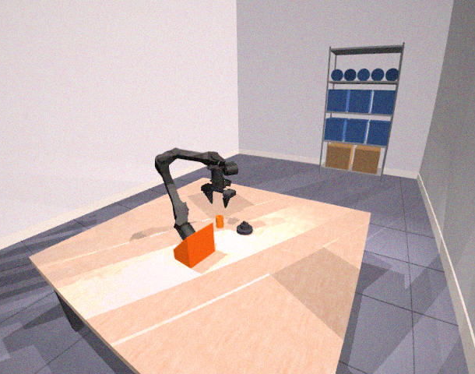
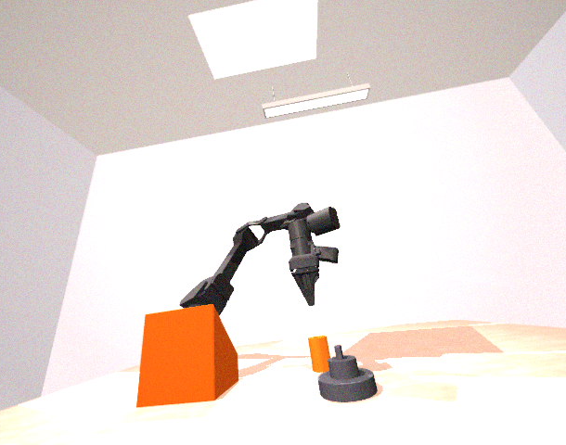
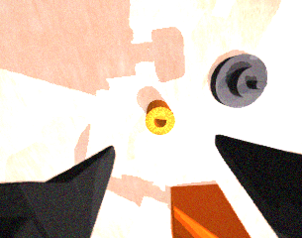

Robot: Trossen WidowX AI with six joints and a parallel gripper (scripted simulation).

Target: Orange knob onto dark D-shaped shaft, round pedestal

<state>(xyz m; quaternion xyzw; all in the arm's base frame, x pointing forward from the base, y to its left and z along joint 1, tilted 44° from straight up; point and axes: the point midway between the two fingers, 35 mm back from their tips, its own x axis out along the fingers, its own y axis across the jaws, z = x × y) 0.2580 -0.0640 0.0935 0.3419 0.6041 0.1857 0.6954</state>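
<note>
My gripper tip is 9 cm above the orange knob. Round my gripper tip: dark round pedestal (14 cm to the right, 9 cm below, 1 cm ahead).
</note>
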